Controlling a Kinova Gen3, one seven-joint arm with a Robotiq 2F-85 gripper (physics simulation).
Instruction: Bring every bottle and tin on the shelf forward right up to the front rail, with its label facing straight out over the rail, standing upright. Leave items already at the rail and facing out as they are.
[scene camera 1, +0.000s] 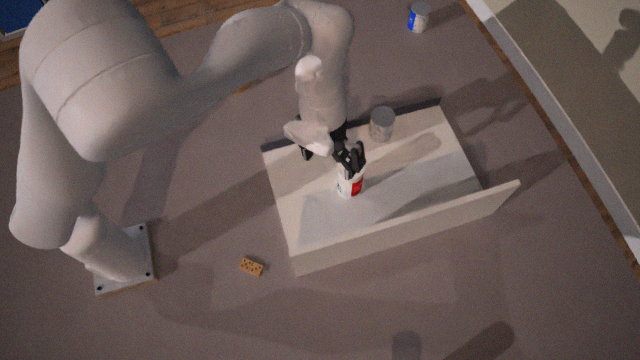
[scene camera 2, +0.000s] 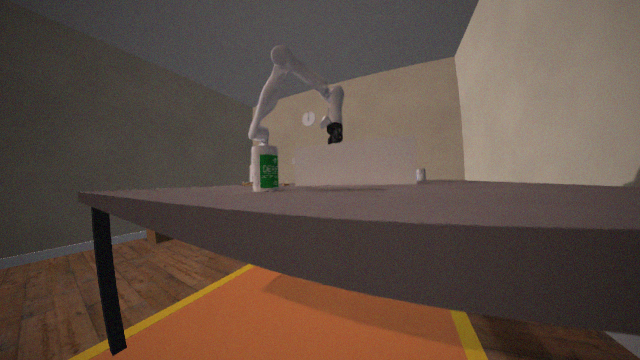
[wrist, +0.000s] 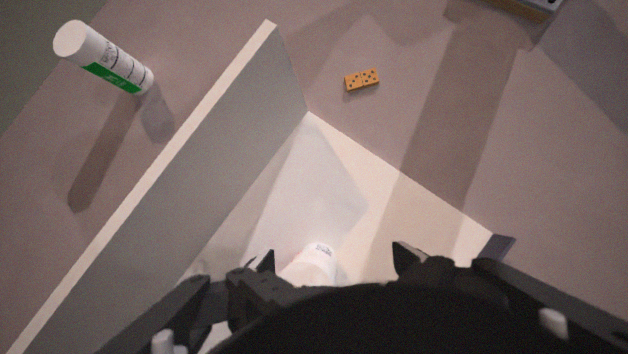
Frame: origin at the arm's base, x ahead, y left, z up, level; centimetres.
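Seen in the pictures: gripper, fingertip midpoint: (scene camera 1: 328, 167) (wrist: 333, 259); arm's base, origin of the base link: (scene camera 1: 125, 260).
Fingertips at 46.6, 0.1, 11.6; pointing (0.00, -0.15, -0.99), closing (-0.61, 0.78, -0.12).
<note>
Offsets run from my fingertips to a thing's middle, as dx, dy, dz. "pt": to the spot under its first point. Level surfaces: height alone.
A white bottle with a red label patch {pt +3.7, -2.7, -6.4} (scene camera 1: 350, 186) stands upright on the white shelf board {dz -12.6} (scene camera 1: 440, 167) (wrist: 425, 217), apart from the dark front rail (scene camera 1: 420, 105) (wrist: 496, 246). Its red patch shows on the side toward the tall back panel. A grey-topped tin {+16.9, +10.6, -9.1} (scene camera 1: 382, 125) stands upright close to the rail; its side toward scene camera 1 is pale with faint print, and its rail side is hidden. My gripper (scene camera 1: 353, 166) (scene camera 2: 335, 134) (wrist: 333, 259) is open, over the bottle's top, which it partly hides. In the wrist view the white bottle shows between the fingertips.
The tall back panel (scene camera 1: 410, 220) (scene camera 2: 355, 162) (wrist: 200, 150) borders the shelf. Off the shelf stand a green-labelled white bottle {-1.5, -45.5, -8.9} (scene camera 2: 265, 168) (wrist: 112, 62) beyond the panel and a blue-and-white tin {+42.3, +40.6, -10.4} (scene camera 1: 419, 18) (scene camera 2: 421, 174). An orange domino {-21.0, -9.7, -13.5} (scene camera 1: 251, 266) (wrist: 361, 80) lies beside the shelf.
</note>
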